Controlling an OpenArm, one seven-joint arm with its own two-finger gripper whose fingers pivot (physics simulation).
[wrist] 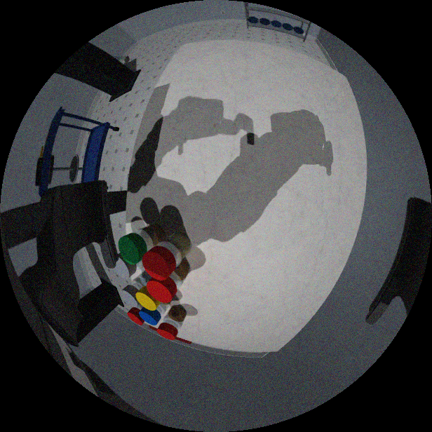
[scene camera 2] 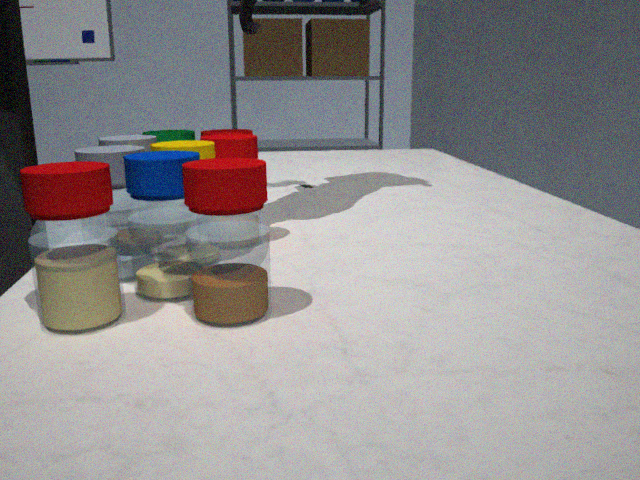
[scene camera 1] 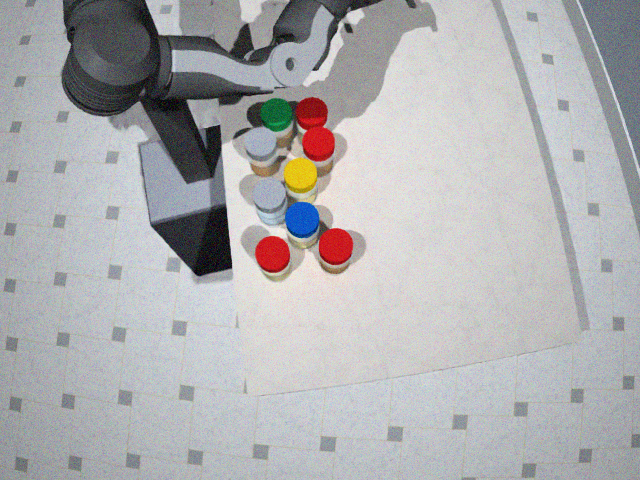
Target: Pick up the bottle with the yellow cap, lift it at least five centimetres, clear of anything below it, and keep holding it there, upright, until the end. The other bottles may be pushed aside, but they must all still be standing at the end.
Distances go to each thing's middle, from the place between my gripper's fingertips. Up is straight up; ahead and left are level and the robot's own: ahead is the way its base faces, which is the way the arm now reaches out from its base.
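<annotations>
The green-capped bottle (scene camera 1: 276, 114) is 17 cm below my hand, 18 cm behind it and 9 cm to the right of it. There's a yellow-capped bottle (scene camera 1: 300, 174) too, and that one is 21 cm to the right of my hand, 16 cm behind it and 17 cm below it. And a blue-capped bottle (scene camera 2: 158, 219) sits 29 cm to the right of my hand, 18 cm behind it and 17 cm below it.
</annotations>
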